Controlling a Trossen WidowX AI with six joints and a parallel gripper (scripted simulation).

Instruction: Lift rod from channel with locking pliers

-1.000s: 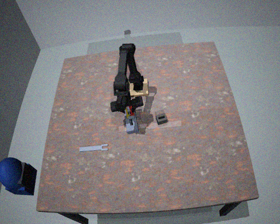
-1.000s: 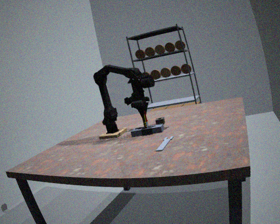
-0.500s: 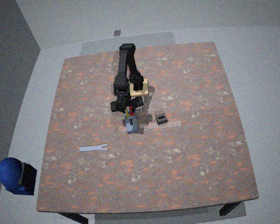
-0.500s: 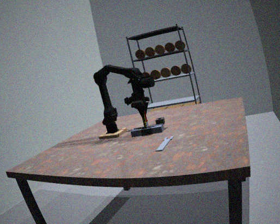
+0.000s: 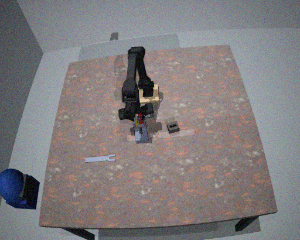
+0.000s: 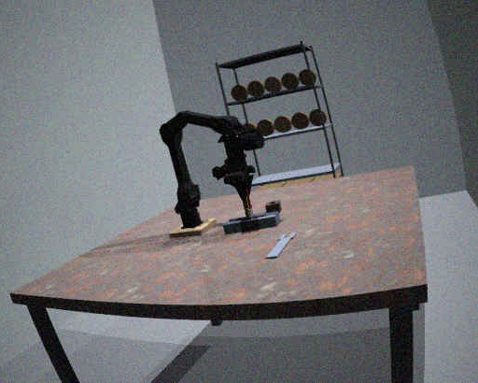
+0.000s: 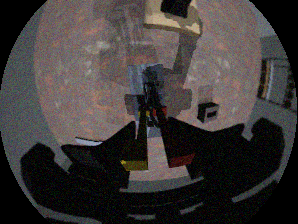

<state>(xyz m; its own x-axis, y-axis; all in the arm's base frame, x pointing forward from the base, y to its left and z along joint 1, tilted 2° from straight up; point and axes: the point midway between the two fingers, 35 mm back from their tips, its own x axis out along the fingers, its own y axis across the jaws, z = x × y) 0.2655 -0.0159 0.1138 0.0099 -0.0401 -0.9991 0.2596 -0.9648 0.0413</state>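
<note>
Now: the grey channel block 80 mm below my gripper tip. Also, from my gripper tip: flat grey forked bar (200 mm ahead, 190 mm to the right, 100 mm below); small dark holster (10 mm behind, 190 mm to the left, 90 mm below).
</note>
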